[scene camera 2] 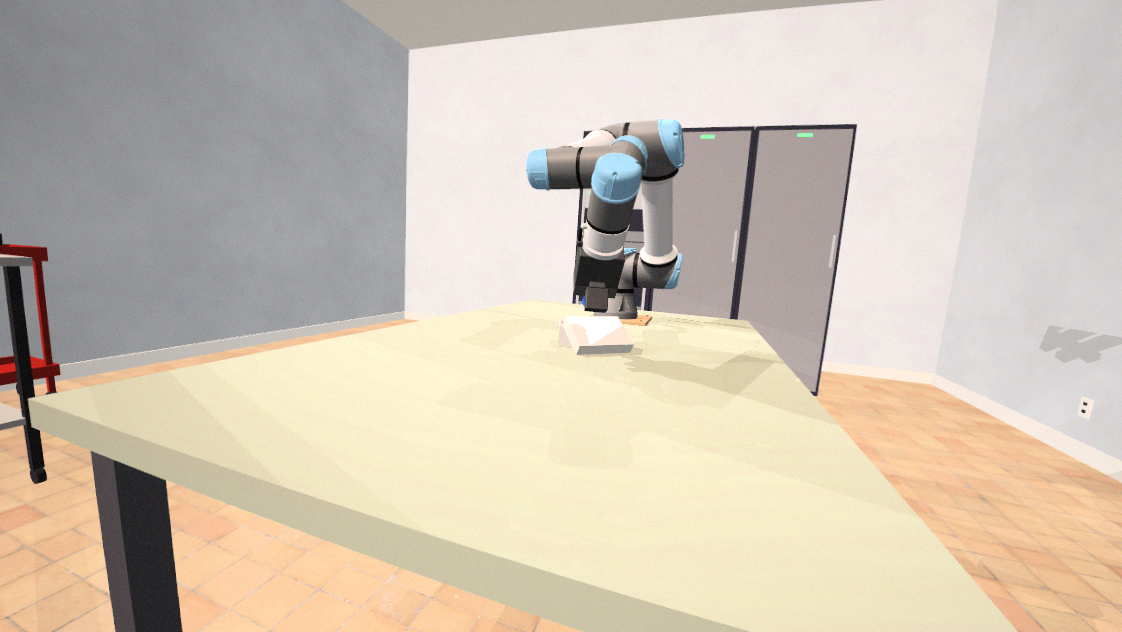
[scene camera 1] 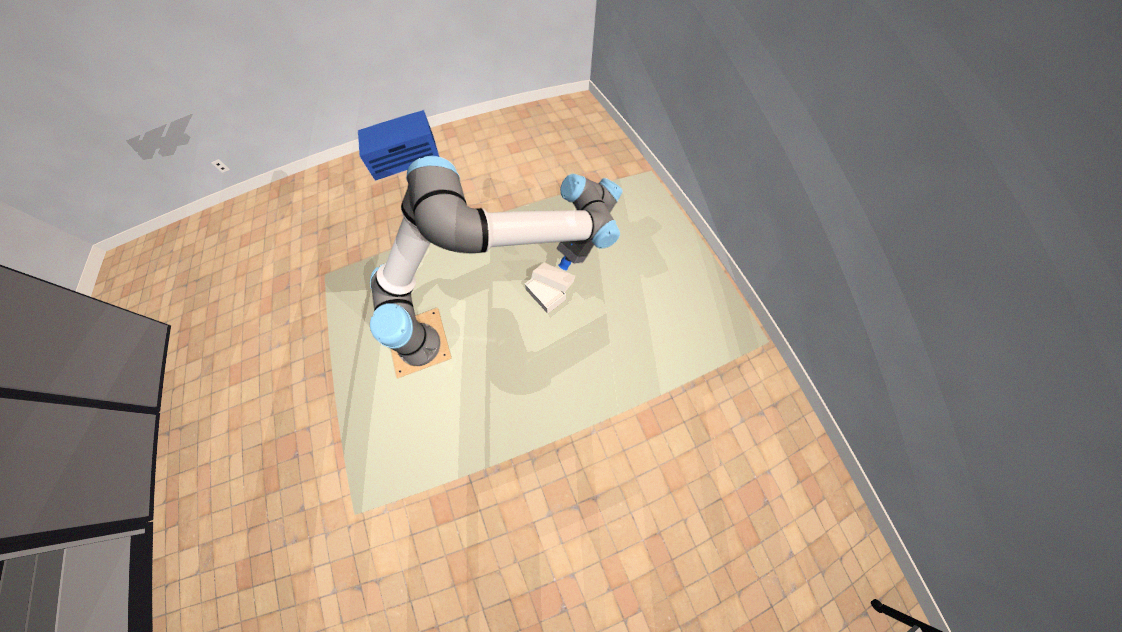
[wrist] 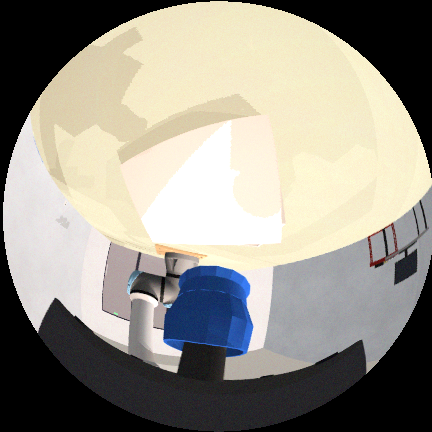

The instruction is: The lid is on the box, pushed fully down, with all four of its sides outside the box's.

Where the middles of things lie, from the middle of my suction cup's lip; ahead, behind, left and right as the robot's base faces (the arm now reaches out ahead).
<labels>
My suction cup is now 4 cm past the white lid (scene camera 2: 587, 334), 1 cm to the right of it and 8 cm above it. The rest, counted from my suction cup: white box (scene camera 1: 547, 297): 8 cm behind, 4 cm to the right, 9 cm below.
</labels>
